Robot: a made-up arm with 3 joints.
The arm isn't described. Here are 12 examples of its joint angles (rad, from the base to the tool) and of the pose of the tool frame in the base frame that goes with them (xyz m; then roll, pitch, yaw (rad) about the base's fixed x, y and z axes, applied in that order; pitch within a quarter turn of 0, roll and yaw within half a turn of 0).
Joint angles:
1: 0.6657 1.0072 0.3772
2: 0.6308 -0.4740 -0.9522
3: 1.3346 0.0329 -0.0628
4: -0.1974 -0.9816 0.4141
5: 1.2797 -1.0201 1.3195
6: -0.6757 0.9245 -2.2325
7: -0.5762 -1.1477 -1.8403
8: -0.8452 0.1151 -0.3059
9: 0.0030 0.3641 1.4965
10: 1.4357 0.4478 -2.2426
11: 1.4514 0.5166 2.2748
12: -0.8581 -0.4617 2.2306
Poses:
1: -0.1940 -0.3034 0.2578 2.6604 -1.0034 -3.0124
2: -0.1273 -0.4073 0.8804 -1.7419 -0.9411 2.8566
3: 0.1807 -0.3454 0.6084 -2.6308 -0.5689 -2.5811
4: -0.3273 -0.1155 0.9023 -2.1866 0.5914 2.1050
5: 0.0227 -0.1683 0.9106 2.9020 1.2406 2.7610
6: -0.5130 -0.1681 0.2349 2.3959 -0.2333 -1.6507
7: -0.2735 0.0693 1.0992 -0.4085 -0.6511 0.6343
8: -0.5561 -0.0447 0.5920 -2.6798 -0.7901 1.7189
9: -0.2421 -0.3489 0.4214 2.9713 -0.0838 1.3122
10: 0.3591 -0.2760 0.4700 2.0673 -0.5989 0.6447
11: 0.2652 -0.1644 0.3668 2.6954 -0.1025 2.0902
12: -0.4160 -0.1791 0.8037 1.9256 0.5087 -0.2728
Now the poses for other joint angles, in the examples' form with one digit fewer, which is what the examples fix.
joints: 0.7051 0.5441 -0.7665
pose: -0.080 -0.488 0.431 2.645 -1.002 -1.871
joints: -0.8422 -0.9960 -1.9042
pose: -0.304 0.056 1.084 -0.246 -0.781 0.231
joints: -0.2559 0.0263 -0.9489
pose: -0.469 -0.333 0.673 -2.683 -1.208 2.775
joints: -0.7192 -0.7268 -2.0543
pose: -0.393 -0.077 1.026 0.229 -0.933 -0.043
